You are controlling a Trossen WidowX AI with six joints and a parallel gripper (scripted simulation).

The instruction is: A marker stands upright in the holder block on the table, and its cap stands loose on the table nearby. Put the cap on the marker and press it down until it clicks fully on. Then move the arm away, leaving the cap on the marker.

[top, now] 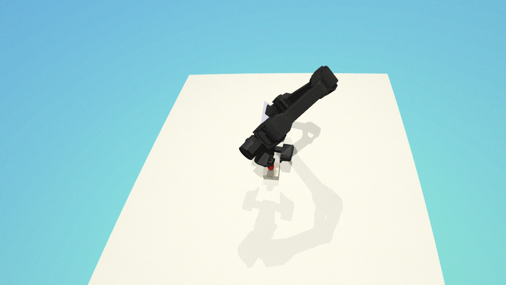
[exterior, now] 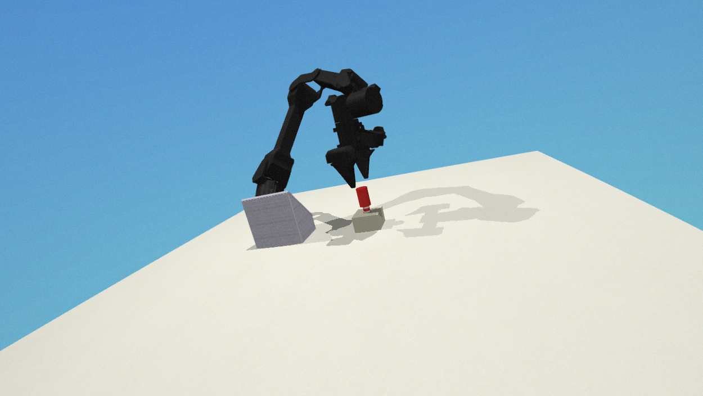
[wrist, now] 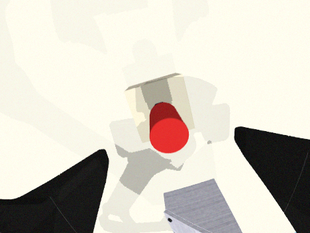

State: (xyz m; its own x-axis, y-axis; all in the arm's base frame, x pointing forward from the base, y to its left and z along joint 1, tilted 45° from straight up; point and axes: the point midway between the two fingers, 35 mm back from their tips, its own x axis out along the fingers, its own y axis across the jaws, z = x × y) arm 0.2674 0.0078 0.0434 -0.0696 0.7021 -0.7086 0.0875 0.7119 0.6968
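Now: gripper tip 40 mm above the red cap. Also, from my gripper tip: tan holder block (100 mm below).
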